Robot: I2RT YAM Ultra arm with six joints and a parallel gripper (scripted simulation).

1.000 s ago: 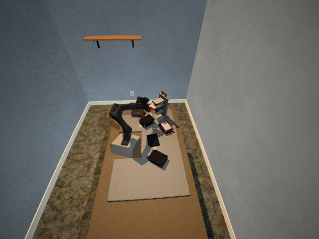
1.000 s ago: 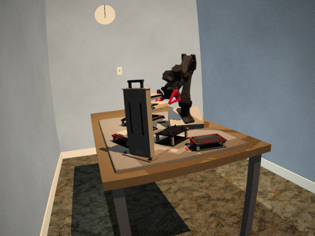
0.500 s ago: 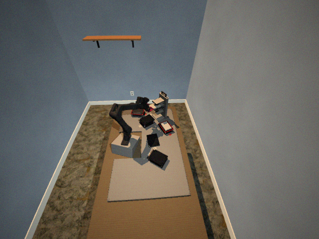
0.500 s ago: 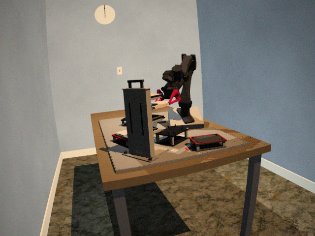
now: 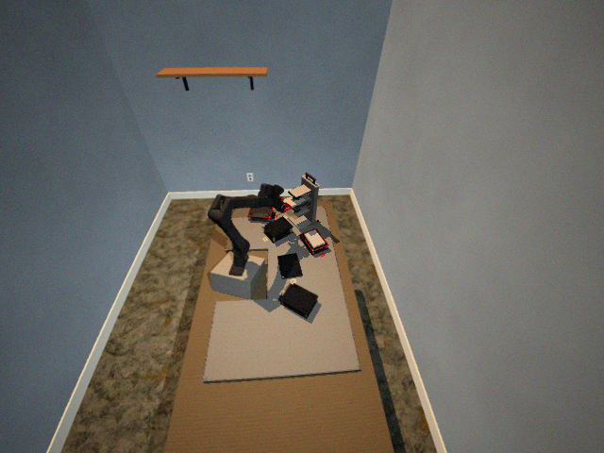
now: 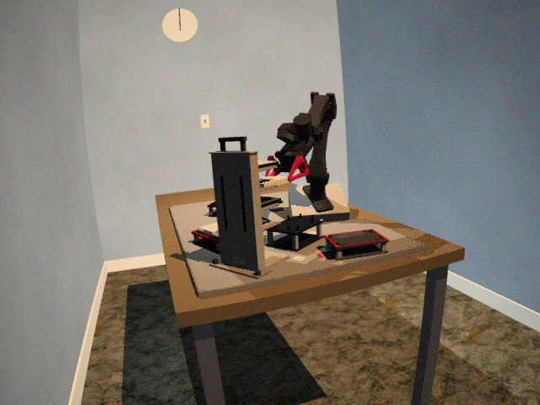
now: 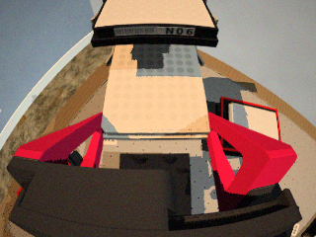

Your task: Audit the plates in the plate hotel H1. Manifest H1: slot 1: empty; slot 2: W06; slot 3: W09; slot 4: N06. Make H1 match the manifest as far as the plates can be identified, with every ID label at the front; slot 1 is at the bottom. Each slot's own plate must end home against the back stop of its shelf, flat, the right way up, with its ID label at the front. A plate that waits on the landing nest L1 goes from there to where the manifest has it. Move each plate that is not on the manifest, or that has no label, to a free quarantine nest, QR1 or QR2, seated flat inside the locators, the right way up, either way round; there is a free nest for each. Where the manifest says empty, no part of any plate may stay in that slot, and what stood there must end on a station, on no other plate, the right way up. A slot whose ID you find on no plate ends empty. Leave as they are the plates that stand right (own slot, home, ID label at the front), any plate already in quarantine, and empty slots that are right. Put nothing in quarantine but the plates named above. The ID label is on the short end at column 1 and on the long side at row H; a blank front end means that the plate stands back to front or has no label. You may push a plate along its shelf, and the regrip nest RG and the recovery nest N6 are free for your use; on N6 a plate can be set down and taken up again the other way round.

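The tan well plate lies 40 mm to the left of my hand and 40 mm ahead of it. Round my hand: dark plate 80 mm ahead, 70 mm to the left, 60 mm below; grey back panel 140 mm ahead, 120 mm to the left, 60 mm below; H1 tag 220 mm below, 110 mm to the left, 20 mm behind.
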